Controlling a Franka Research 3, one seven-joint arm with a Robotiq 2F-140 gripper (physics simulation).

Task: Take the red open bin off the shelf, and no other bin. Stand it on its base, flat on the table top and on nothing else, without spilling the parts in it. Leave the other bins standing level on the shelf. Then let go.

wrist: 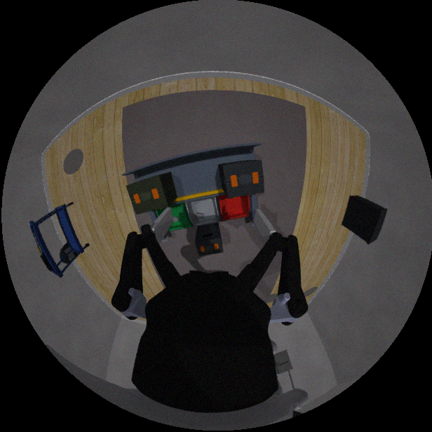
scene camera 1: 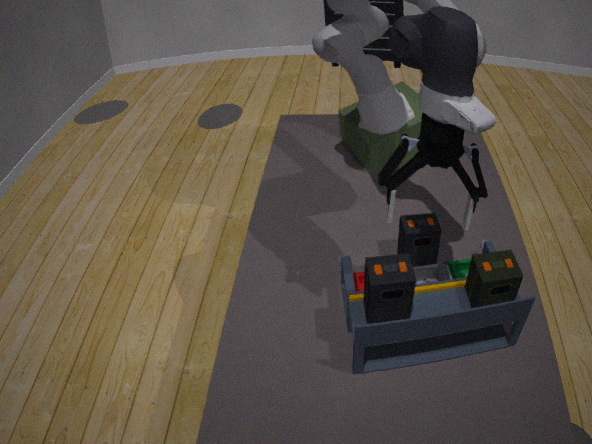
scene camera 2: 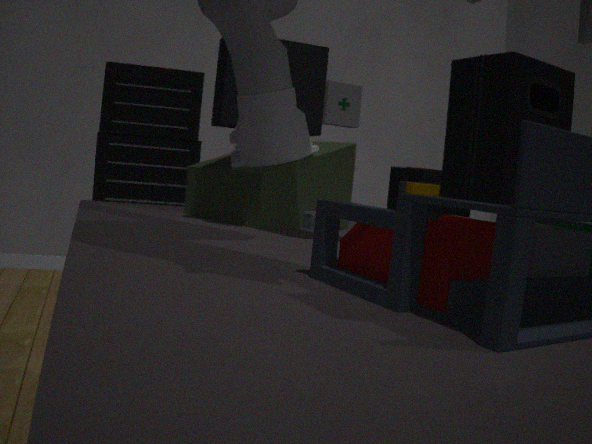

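Note:
The red open bin (scene camera 1: 359, 281) (scene camera 2: 457, 245) (wrist: 234, 207) stands on the blue-grey shelf (scene camera 1: 435, 312) (scene camera 2: 507, 280) (wrist: 195, 174), at its left end in scene camera 1 and its right end in the wrist view. The grey bin (scene camera 1: 430, 274) (wrist: 203, 210) stands next to it, then the green bin (scene camera 1: 459, 269) (wrist: 179, 220). The parts in the red bin cannot be made out. My gripper (scene camera 1: 429, 212) (wrist: 212, 215) is open and empty, pointing down above the shelf's open side. Its fingers stand wide apart and above the bins.
A dark case (scene camera 1: 389, 290) (wrist: 242, 179) on the shelf's top partly hides the red bin in scene camera 1. An olive case (scene camera 1: 495, 280) (wrist: 150, 194) stands at the other end. Another dark case (scene camera 1: 419, 240) (wrist: 208, 241) stands on the table top (scene camera 1: 280, 350) before the shelf's open side.

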